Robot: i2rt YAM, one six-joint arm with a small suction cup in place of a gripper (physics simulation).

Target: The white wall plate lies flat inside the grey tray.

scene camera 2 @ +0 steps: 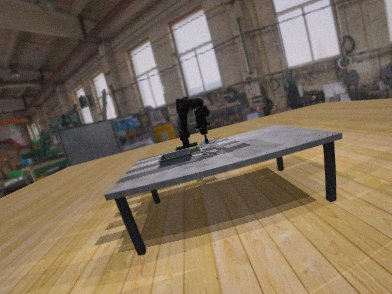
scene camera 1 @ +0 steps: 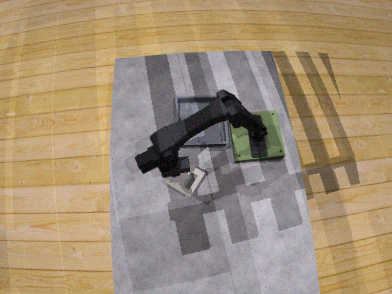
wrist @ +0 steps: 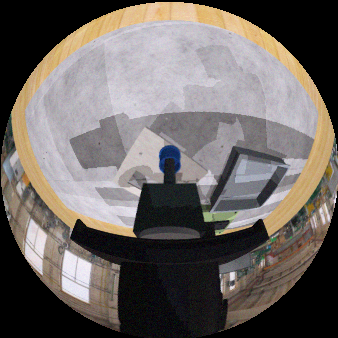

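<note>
The white wall plate [scene camera 1: 200, 175] [wrist: 141, 151], with a rectangular hole in it, hangs tilted on the blue suction cup [wrist: 169, 156] [scene camera 2: 206, 141] a little above the grey table [scene camera 1: 136, 233]. The cup sits on the plate's face near the hole. In the overhead view the arm's wrist covers most of the cup and part of the plate. The grey tray [scene camera 1: 195, 98] [scene camera 2: 174, 156] [wrist: 230, 170] stands empty behind the plate, under the arm's forearm; in the wrist view it lies to the right of the plate.
The arm's green base plate [scene camera 1: 273, 131] [scene camera 2: 193, 149] lies right beside the tray. The table stands on black legs [scene camera 2: 330, 172] on a wooden floor, with striped shadows across its top.
</note>
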